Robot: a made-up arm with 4 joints.
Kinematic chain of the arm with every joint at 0, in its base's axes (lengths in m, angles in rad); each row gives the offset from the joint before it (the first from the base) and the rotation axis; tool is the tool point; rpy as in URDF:
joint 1: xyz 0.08 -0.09 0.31 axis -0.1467 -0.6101 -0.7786
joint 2: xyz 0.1 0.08 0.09 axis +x
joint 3: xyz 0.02 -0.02 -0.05 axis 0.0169 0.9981 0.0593
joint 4: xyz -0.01 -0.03 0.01 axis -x
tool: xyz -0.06 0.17 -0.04 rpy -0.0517 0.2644 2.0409
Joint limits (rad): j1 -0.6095..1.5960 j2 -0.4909..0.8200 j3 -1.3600..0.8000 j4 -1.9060..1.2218
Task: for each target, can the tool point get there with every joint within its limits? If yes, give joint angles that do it. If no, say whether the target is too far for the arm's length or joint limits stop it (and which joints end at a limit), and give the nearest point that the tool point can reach.
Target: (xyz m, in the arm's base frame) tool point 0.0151 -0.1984 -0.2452
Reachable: no: too far | nearest point 0.1244 -0.0422 0.1587 | short by 0.447 m
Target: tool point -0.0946 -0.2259 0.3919
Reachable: no: joint limits stop it (at a limit: joint 1, joint 2, joint 4) | nearest point -0.0511 -0.1341 0.4771 | short by 0.133 m
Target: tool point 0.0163 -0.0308 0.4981
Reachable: yes | joints 1.0646 0.3915 -0.0431 -1.6116
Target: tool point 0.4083 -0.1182 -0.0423
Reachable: no: too far | nearest point 0.2759 -0.0502 0.1849 | short by 0.272 m
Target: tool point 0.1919 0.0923 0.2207
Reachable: yes | joints -0.0459 0.1944 -0.5015 0.6465
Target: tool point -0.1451 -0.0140 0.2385
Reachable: no: joint limits stop it (at a limit: joint 1, joint 4) | nearest point -0.0151 0.0136 0.2763 | short by 0.138 m
